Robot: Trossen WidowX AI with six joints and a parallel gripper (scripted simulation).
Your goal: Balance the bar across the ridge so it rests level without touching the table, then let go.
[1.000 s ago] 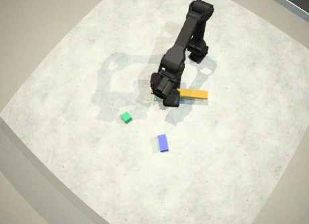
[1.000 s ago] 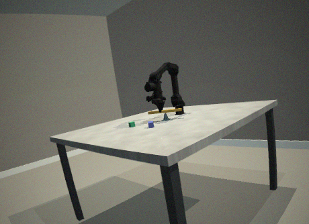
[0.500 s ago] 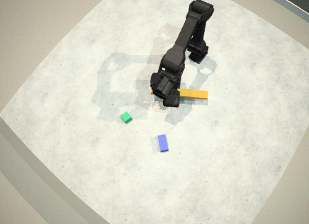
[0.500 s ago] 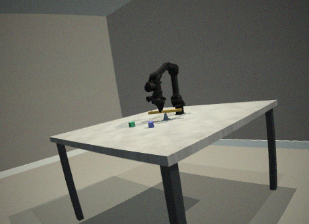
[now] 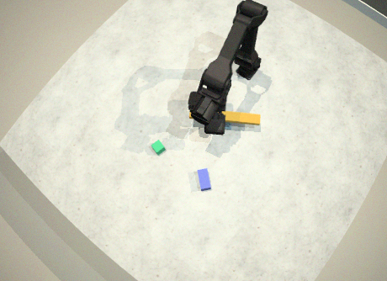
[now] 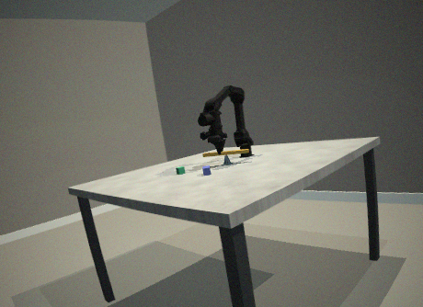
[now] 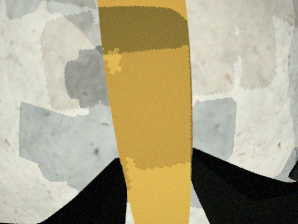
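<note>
The orange bar is 1 cm behind my gripper tip and 2 cm to the left of it. The rest, counted from my gripper tip: ridge 1 cm behind, 2 cm to the left, 1 cm below; blue block 19 cm ahead, 9 cm to the left, 4 cm below; green cube 20 cm ahead, 10 cm to the right, 4 cm below.
</note>
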